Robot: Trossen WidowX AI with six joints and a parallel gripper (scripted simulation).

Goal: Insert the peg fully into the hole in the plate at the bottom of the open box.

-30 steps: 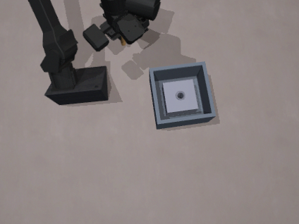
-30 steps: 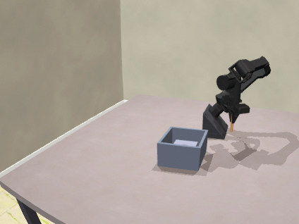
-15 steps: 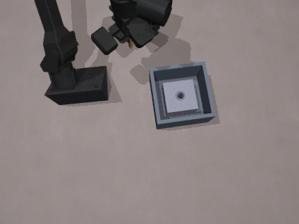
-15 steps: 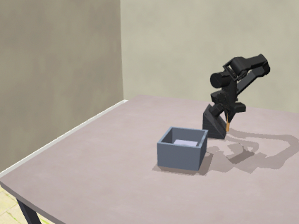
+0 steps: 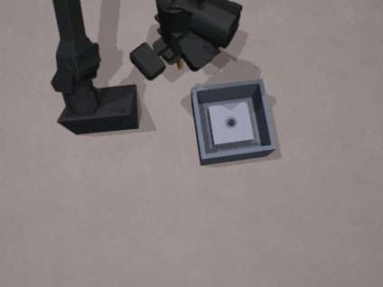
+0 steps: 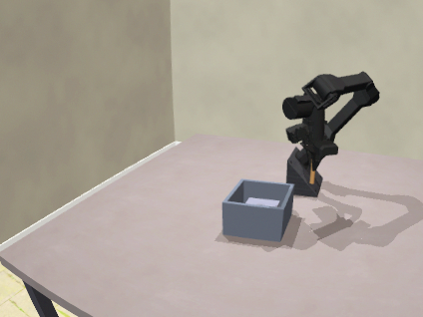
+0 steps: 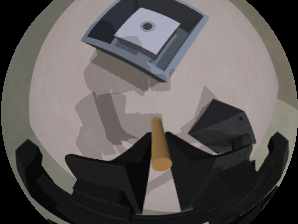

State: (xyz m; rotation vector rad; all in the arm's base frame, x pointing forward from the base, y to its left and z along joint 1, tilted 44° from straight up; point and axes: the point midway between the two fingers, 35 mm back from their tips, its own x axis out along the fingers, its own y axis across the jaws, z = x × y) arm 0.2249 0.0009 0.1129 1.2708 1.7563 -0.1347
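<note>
My hand is 110 mm short of the pale plate, 120 mm to the left of it and 130 mm above it. Also, from my hand: orange peg 30 mm below; then blue-grey box 110 mm ahead, 120 mm to the right, 150 mm below.
</note>
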